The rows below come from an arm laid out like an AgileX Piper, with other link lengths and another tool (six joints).
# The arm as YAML. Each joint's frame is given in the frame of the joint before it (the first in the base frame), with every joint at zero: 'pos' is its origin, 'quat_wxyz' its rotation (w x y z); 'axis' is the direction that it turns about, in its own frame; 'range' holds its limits. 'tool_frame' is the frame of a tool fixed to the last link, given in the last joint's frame.
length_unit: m
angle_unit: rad
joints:
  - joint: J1
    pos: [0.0, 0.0, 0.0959]
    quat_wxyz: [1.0, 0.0, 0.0, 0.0]
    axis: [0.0, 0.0, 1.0]
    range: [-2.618, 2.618]
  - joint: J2
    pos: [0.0, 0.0, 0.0]
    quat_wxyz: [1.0, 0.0, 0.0, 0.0]
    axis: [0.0, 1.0, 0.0]
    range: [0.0, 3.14]
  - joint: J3
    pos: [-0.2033, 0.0, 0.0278]
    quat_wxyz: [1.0, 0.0, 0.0, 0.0]
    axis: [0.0, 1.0, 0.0]
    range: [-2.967, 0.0]
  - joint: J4
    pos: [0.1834, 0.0, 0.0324]
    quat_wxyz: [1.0, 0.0, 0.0, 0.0]
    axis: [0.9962, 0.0, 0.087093]
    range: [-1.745, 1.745]
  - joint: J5
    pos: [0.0, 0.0, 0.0]
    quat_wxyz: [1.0, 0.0, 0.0, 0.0]
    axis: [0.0, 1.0, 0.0]
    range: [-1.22, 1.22]
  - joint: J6
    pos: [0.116, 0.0, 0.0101]
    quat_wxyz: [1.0, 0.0, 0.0, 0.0]
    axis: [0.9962, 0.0, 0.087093]
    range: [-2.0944, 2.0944]
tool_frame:
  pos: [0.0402, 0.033, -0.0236]
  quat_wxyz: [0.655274, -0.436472, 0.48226, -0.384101]
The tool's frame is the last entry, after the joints.
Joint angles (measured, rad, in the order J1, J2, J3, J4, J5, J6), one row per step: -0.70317, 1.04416, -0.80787, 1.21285, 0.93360, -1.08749; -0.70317, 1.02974, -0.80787, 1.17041, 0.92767, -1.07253; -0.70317, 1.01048, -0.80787, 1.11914, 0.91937, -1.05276; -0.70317, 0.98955, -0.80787, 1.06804, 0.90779, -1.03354; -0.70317, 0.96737, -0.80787, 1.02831, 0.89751, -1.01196; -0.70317, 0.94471, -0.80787, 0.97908, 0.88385, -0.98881; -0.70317, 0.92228, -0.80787, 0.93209, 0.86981, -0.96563; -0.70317, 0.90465, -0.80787, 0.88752, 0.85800, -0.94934; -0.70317, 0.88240, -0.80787, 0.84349, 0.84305, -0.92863; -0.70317, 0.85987, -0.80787, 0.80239, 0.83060, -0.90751; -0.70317, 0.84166, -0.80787, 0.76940, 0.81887, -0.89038; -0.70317, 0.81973, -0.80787, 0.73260, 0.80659, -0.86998; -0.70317, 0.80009, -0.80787, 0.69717, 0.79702, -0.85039; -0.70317, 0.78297, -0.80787, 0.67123, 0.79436, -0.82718; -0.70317, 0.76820, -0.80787, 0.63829, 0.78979, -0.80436; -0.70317, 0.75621, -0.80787, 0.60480, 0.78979, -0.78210; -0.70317, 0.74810, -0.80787, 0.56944, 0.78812, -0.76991
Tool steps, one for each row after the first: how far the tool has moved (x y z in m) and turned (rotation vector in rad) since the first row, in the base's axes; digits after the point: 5 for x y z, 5 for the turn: -0.00289, -0.00108, -0.00287, -0.02991, 0.01819, -0.00511; -0.00643, -0.00269, -0.00585, -0.06638, 0.03826, -0.01420; -0.00986, -0.00498, -0.00834, -0.10571, 0.05518, -0.02746; -0.01279, -0.00664, -0.00898, -0.13472, 0.06387, -0.04293; -0.01602, -0.00945, -0.01037, -0.17132, 0.07628, -0.06234; -0.01908, -0.01243, -0.01127, -0.20631, 0.08608, -0.08339; -0.02194, -0.01559, -0.01265, -0.24197, 0.09694, -0.10013; -0.02481, -0.01892, -0.01276, -0.27726, 0.10208, -0.12284; -0.02772, -0.02179, -0.01237, -0.30915, 0.10522, -0.14459; -0.02995, -0.02438, -0.01176, -0.33525, 0.10603, -0.16409; -0.03262, -0.02710, -0.01066, -0.36383, 0.10521, -0.18657; -0.03527, -0.02957, -0.00980, -0.38969, 0.10588, -0.20667; -0.03756, -0.03047, -0.00874, -0.40061, 0.10638, -0.22289; -0.03999, -0.03244, -0.00844, -0.41696, 0.11122, -0.24061; -0.04258, -0.03416, -0.00889, -0.43115, 0.12082, -0.25468; -0.04511, -0.03684, -0.01008, -0.45445, 0.13319, -0.26517
